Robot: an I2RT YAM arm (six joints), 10 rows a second.
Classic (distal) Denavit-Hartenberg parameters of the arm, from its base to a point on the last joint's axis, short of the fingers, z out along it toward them. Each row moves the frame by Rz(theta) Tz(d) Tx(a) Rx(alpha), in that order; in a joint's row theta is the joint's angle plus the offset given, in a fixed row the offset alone. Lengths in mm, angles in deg.
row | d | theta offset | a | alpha
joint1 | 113.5 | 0 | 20 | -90
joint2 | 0 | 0 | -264 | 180
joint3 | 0 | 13.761 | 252.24 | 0
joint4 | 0 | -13.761 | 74 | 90
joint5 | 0 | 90 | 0 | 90
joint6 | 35.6 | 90 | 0 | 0
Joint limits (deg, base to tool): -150..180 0..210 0..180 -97..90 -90..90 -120..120
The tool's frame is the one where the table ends.
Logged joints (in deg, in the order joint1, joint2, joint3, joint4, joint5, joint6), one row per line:
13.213 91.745 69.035 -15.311 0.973 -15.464
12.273 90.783 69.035 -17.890 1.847 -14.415
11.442 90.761 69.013 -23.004 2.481 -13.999
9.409 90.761 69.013 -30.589 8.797 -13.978
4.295 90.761 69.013 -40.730 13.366 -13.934
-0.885 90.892 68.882 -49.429 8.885 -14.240
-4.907 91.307 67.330 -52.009 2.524 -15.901
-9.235 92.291 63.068 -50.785 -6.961 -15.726
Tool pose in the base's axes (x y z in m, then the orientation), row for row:
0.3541 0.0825 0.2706 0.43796 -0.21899 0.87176 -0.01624
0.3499 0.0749 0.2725 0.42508 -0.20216 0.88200 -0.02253
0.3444 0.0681 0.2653 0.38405 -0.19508 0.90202 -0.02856
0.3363 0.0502 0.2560 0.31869 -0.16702 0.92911 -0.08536
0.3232 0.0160 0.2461 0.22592 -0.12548 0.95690 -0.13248
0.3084 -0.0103 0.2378 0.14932 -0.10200 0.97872 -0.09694
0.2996 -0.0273 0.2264 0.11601 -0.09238 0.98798 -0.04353
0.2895 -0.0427 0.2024 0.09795 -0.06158 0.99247 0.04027
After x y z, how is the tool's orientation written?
As a quaternion, w x y z.
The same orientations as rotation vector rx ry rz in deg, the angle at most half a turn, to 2 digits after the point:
-31.19 124.17 -2.31
-28.97 126.37 -3.23
-28.49 131.72 -4.17
-25.17 140.01 -12.86
-19.82 151.16 -20.93
-16.80 161.17 -15.96
-15.50 165.79 -7.30
-10.44 168.30 6.83

